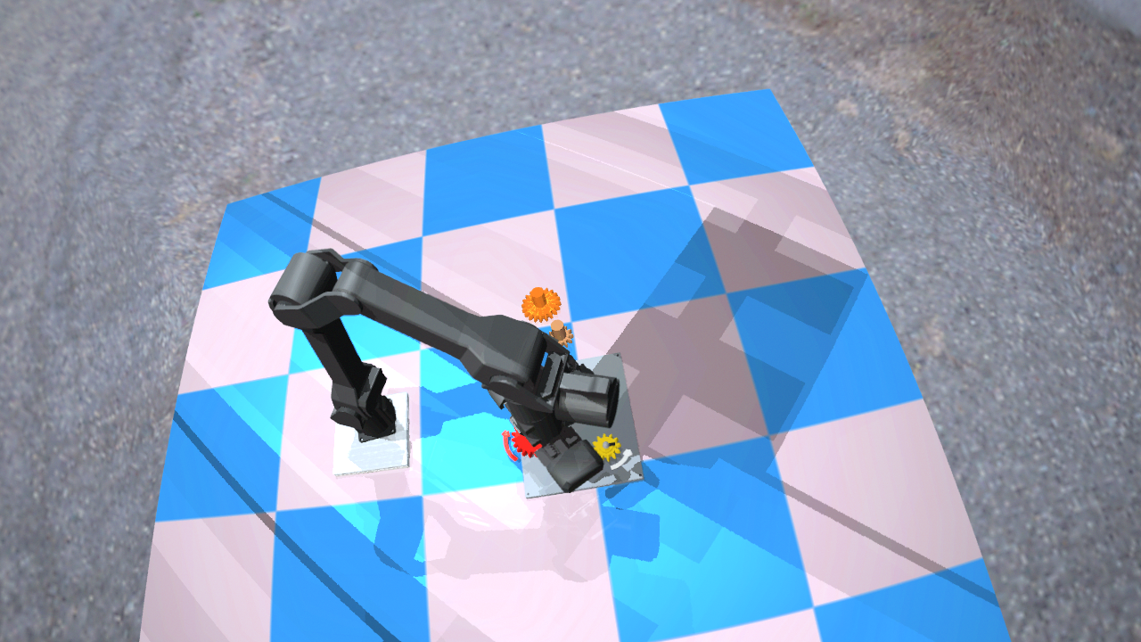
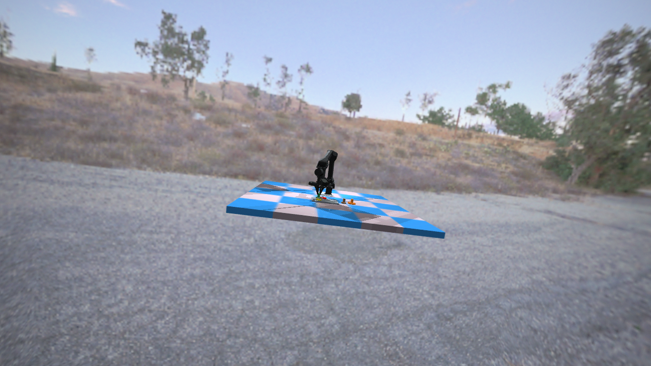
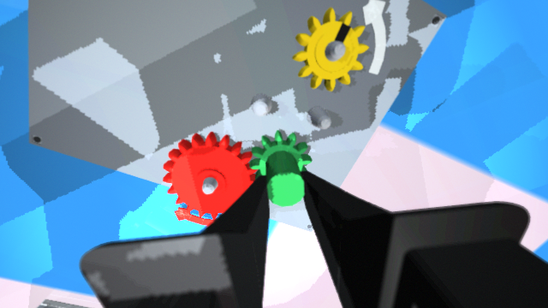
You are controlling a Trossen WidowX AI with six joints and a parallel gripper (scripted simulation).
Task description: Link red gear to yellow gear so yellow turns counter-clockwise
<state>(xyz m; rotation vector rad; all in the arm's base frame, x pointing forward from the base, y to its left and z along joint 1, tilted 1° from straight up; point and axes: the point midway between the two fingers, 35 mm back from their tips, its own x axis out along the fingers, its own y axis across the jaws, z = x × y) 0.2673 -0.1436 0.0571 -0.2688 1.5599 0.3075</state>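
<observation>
The green gear lies 10 mm below my gripper tip. Round my gripper tip: red arrow 60 mm behind, 40 mm to the left, 30 mm below; then white arrow 90 mm ahead, 30 mm to the right, 30 mm below; then red gear 30 mm behind, 40 mm to the left, 20 mm below.
</observation>
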